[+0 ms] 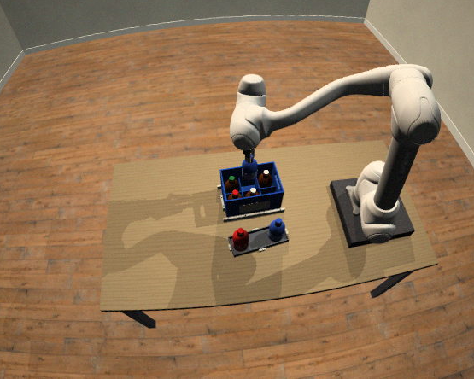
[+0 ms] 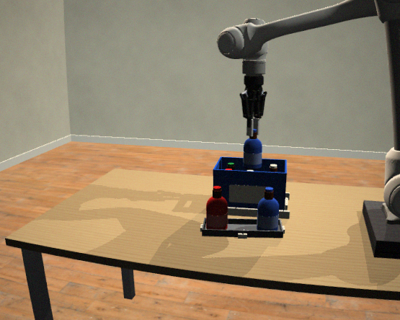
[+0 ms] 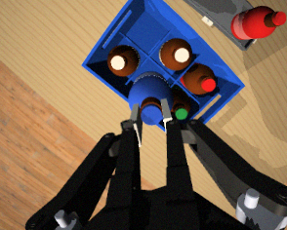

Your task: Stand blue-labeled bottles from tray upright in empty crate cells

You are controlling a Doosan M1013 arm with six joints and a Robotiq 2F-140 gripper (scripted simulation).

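The blue crate lies 10 mm behind my hand, 40 mm to the left of it and 230 mm below it. From my hand the other things lie so: dark tray (30 mm behind, 280 mm to the left, 300 mm below); then red-labeled bottle (60 mm ahead, 290 mm to the left, 230 mm below).
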